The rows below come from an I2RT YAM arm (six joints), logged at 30 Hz.
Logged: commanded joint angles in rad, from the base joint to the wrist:
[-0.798, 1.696, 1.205, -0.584, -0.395, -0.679]
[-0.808, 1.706, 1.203, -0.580, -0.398, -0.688]
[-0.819, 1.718, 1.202, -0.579, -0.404, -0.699]
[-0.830, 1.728, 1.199, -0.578, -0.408, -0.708]
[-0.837, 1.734, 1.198, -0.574, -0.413, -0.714]
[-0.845, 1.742, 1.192, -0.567, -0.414, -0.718]
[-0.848, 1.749, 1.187, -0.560, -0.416, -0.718]
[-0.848, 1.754, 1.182, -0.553, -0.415, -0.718]
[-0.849, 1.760, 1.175, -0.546, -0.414, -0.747]
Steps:
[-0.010, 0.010, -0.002, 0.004, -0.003, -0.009]
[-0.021, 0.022, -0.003, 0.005, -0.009, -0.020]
[-0.032, 0.032, -0.006, 0.006, -0.013, -0.029]
[-0.039, 0.038, -0.007, 0.010, -0.018, -0.035]
[-0.047, 0.046, -0.013, 0.017, -0.019, -0.039]
[-0.050, 0.053, -0.018, 0.024, -0.021, -0.039]
[-0.050, 0.058, -0.023, 0.031, -0.020, -0.039]
[-0.051, 0.064, -0.030, 0.038, -0.019, -0.068]

